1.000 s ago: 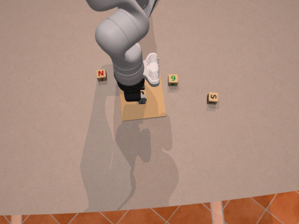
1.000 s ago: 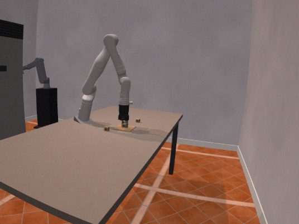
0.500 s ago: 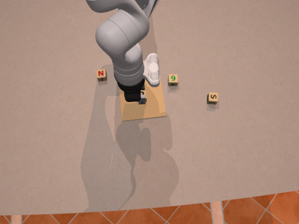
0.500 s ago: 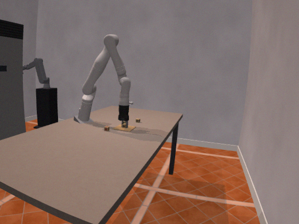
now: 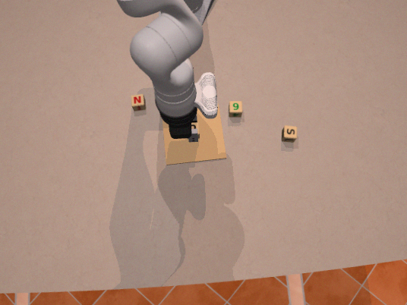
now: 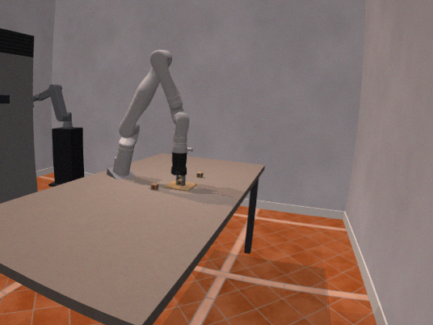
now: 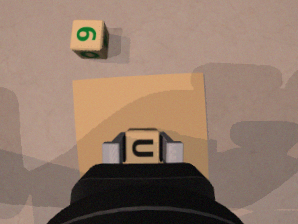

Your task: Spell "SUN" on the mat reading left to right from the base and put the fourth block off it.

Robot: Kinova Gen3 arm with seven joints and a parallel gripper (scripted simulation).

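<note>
My gripper is now right at the U block. The rest, counted from my hand: mat: 20 mm below; then N block: 110 mm behind, 100 mm to the right, 10 mm below; then green 9 block: 110 mm to the left, 20 mm behind, 10 mm below.
</note>
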